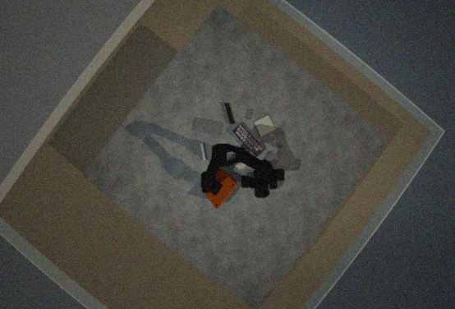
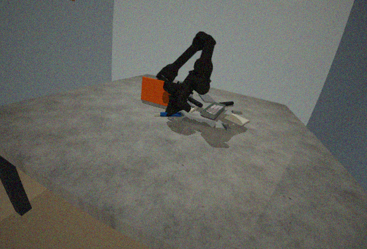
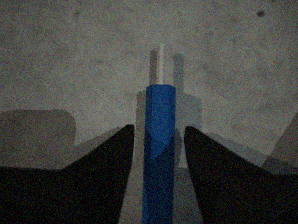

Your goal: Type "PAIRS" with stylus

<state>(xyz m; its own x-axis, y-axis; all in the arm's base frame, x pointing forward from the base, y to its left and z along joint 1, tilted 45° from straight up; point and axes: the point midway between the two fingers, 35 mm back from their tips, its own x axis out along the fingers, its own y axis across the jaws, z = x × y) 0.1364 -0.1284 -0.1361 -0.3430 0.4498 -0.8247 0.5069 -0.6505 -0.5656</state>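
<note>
The cream pad lies 60 mm ahead of my gripper tip and 160 mm to the left of it. From my gripper tip the other things lie so: blue stylus 10 mm behind, 10 mm to the right; white pad 320 mm ahead, 150 mm to the left.
</note>
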